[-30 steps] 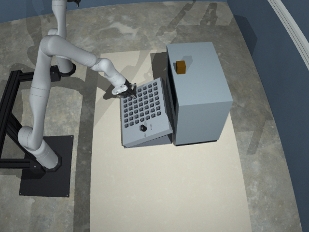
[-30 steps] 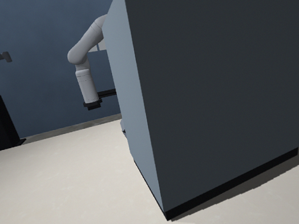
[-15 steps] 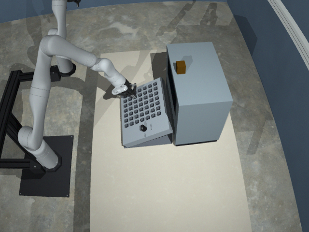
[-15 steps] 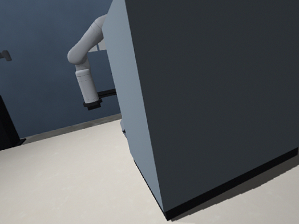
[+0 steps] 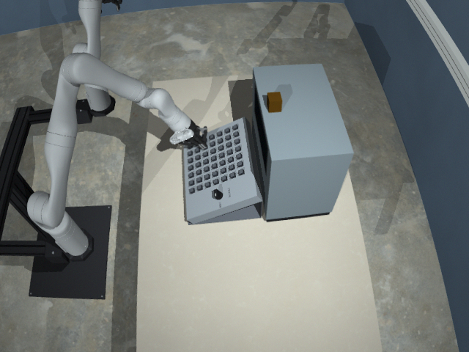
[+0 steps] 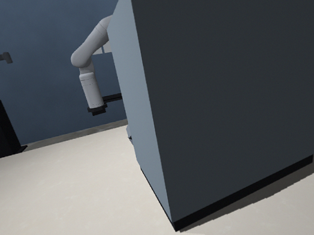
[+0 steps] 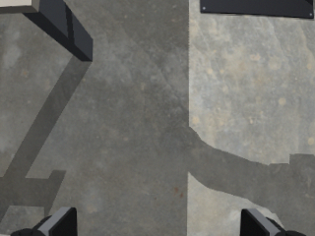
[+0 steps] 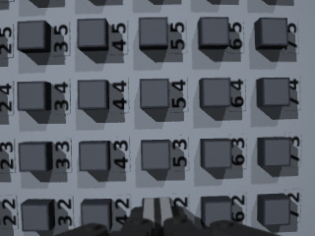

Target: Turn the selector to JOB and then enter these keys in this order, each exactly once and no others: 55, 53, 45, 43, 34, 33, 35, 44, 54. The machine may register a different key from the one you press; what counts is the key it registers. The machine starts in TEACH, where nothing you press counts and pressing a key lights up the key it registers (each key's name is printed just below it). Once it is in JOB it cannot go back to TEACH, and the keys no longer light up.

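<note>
The sloped grey key panel is 11 cm to the right of my right hand, 7 cm ahead of it and 4 cm below it. Round my right hand: black selector knob 23 cm to the right, 5 cm ahead, 1 cm above.
</note>
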